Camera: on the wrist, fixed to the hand. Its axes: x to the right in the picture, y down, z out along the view.
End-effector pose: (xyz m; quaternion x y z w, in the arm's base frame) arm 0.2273 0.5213 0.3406 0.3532 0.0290 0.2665 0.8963
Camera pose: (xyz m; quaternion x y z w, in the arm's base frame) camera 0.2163 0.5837 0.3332 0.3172 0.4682 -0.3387 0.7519
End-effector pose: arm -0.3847 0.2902 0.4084 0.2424 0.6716 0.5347 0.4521
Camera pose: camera -0.4410 0.2954 0.4379 -0.3057 0.8059 0.0248 0.5064
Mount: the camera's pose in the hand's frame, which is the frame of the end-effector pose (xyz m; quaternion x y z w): 0.0206 0.0382 -0.0467 0.1533 0.1937 -0.6602 0.7093
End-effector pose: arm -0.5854 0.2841 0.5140 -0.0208 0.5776 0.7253 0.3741
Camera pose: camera -0.6406 0.2529 0.5204 -0.4792 0.5796 0.1749 0.6355
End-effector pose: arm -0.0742 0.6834 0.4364 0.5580 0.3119 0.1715 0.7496
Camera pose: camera -0.0861 0.7421 0.4582 0.2716 0.7611 -0.3130 0.4990
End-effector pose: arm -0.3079 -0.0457 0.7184 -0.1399 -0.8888 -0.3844 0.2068
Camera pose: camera -0.2982 -0.0530 0.7810 0.5937 -0.7416 -0.3000 0.0865
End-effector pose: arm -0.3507 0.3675 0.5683 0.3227 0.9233 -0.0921 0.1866
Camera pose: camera -0.3548 0.4222 0.6007 0.3342 -0.8900 0.2676 0.1568
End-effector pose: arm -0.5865 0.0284 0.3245 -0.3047 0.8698 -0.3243 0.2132
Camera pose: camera -0.6429 0.0580 0.3270 0.6949 -0.4074 0.5631 0.1846
